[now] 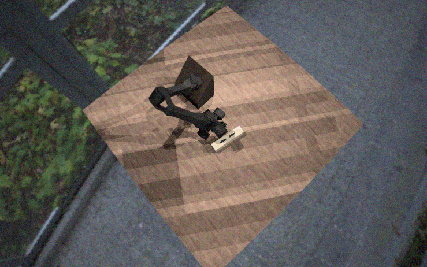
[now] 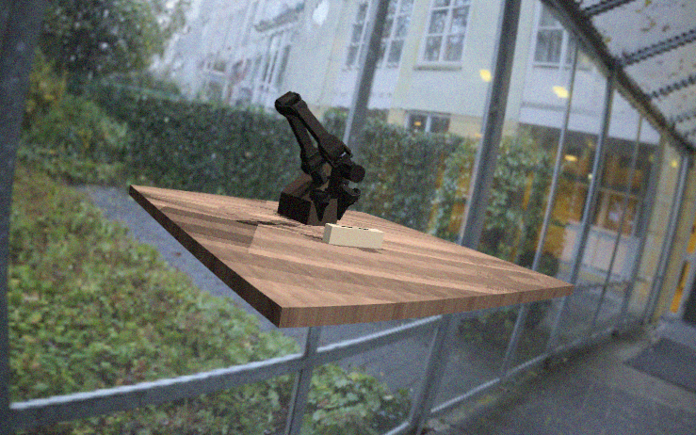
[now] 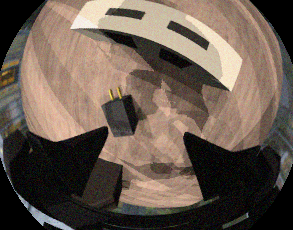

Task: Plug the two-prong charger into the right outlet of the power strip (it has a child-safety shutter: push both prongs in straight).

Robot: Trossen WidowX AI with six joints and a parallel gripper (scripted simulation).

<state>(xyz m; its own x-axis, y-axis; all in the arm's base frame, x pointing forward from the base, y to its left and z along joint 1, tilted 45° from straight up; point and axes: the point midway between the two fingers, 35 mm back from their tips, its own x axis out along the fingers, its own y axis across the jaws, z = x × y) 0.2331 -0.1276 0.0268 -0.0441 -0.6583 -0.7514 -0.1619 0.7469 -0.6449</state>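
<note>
The two-prong charger is 50 mm to the left of my gripper tip, 30 mm below it and 10 mm ahead of it.
</note>
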